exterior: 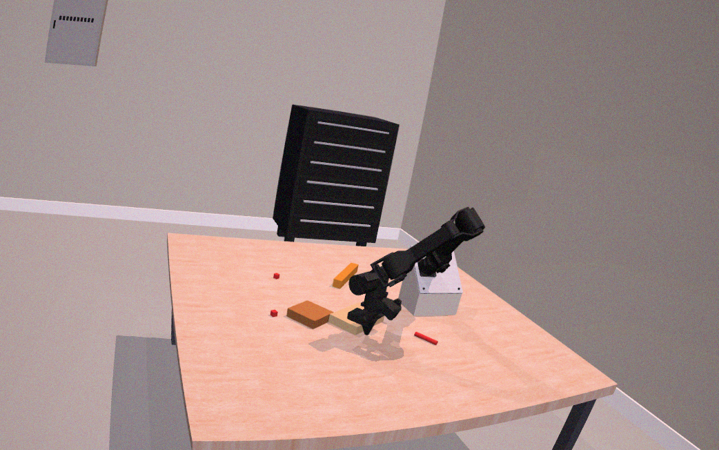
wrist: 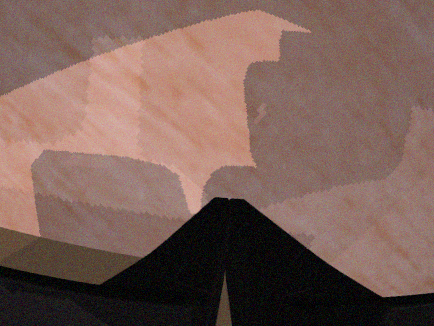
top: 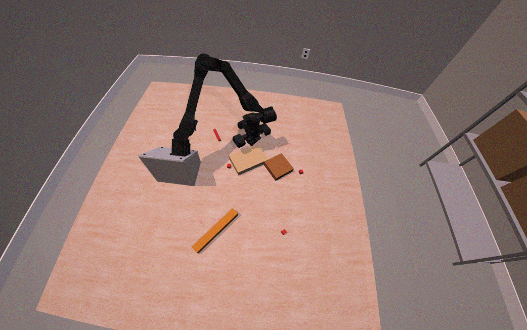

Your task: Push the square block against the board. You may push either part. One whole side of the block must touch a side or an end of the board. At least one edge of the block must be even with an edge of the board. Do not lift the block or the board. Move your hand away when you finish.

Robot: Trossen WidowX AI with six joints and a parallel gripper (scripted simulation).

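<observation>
The light tan board lies 9 cm to the right of my gripper tip and 1 cm above it. From my gripper tip the other things lie so: long orange bar 9 cm behind, 45 cm to the right, 1 cm above; red stick 19 cm behind, 4 cm to the left; brown square block 15 cm ahead, 11 cm to the right, 1 cm above.
</observation>
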